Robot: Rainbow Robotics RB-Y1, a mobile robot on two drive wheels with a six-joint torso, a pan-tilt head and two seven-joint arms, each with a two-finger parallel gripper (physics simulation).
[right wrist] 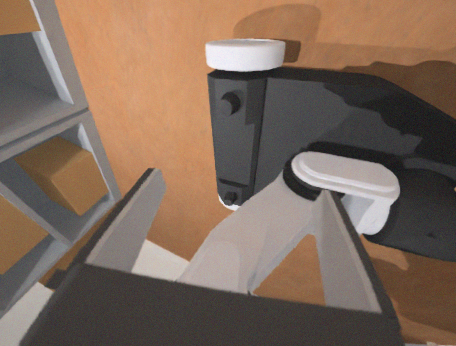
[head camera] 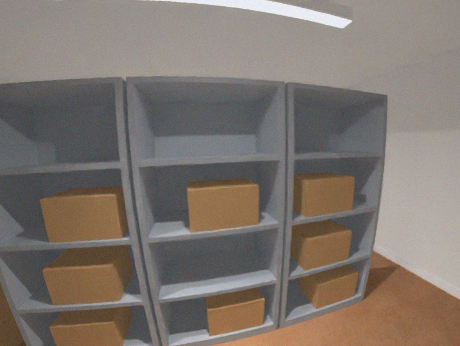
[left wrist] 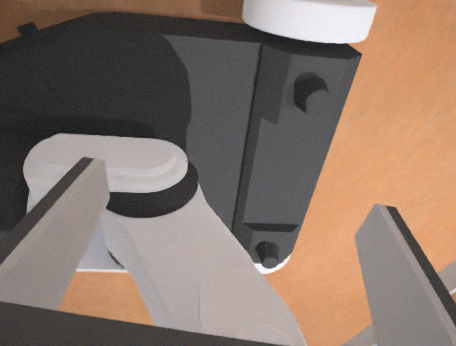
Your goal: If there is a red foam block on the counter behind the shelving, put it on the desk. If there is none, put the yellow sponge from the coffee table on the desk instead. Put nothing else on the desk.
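Frame: origin at the robot's base, x left, y back, z up, level; centimetres.
Seen in the pictures: left gripper, fingertip midpoint: [left wrist: 237, 199]; right gripper, fingertip midpoint: [right wrist: 237, 188].
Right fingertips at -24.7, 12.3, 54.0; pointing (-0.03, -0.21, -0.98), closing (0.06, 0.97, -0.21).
A point is followed by its place in that frame, as x, y, z.
Tall grey shelving [head camera: 210, 161] @(-41.0, -79.7, 142.7) [right wrist: 65, 60] @(-22.4, -85.1, 3.8) fills most of the head view, as three units side by side. The counter behind it does not show. The red foam block, the yellow sponge, the coffee table and the desk do not show in these views. My left gripper [left wrist: 237, 199] @(25.6, 14.2, 53.8) is open and empty, with its fingers wide apart above the robot's own base. My right gripper [right wrist: 237, 188] @(-24.7, 12.3, 54.0) is open and empty, also above the base, with the shelving to the left in the right wrist view.
Brown boxes stand on the shelves, one in the middle unit [head camera: 223, 207] @(-48.2, -79.7, 113.7) and one at lower right [head camera: 336, 286] @(-142.8, -52.2, 27.2). A pale wall [head camera: 425, 200] @(-268.9, -23.8, 89.9) is at the right, with orange-brown floor [head camera: 400, 300] @(-206.5, -16.7, 0.0) between it and the shelving. A light strip [head camera: 300, 15] @(-68.3, -37.3, 207.8) hangs overhead.
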